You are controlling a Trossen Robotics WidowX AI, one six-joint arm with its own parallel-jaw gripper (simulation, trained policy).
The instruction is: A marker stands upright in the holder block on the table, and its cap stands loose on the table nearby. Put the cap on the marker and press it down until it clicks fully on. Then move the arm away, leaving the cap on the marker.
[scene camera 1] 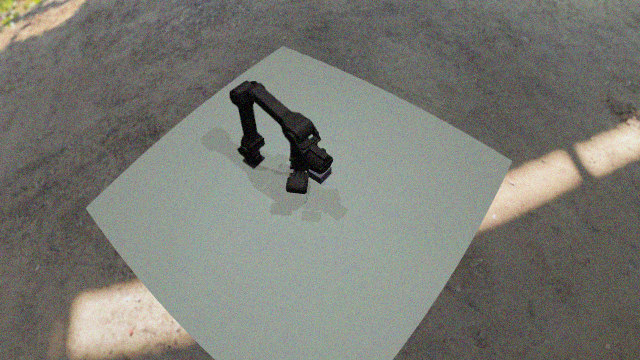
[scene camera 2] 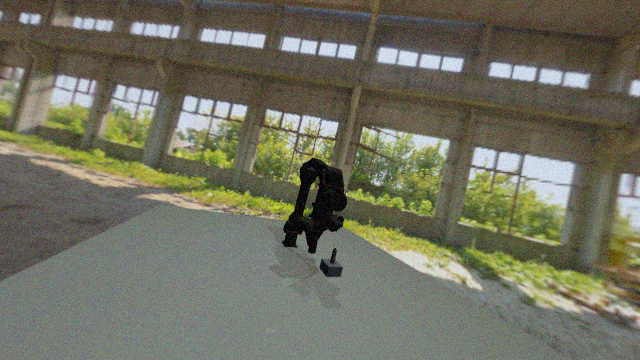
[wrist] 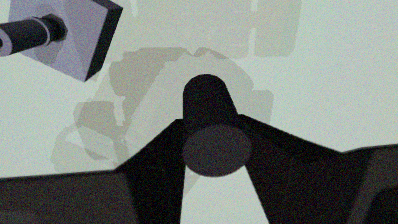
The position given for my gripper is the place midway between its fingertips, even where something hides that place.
In view: my gripper (scene camera 2: 311, 245) and a black cap (wrist: 215, 144).
My gripper also shows in the wrist view (wrist: 209, 124). Scene camera 1 misses the black cap, which is hidden by my gripper.
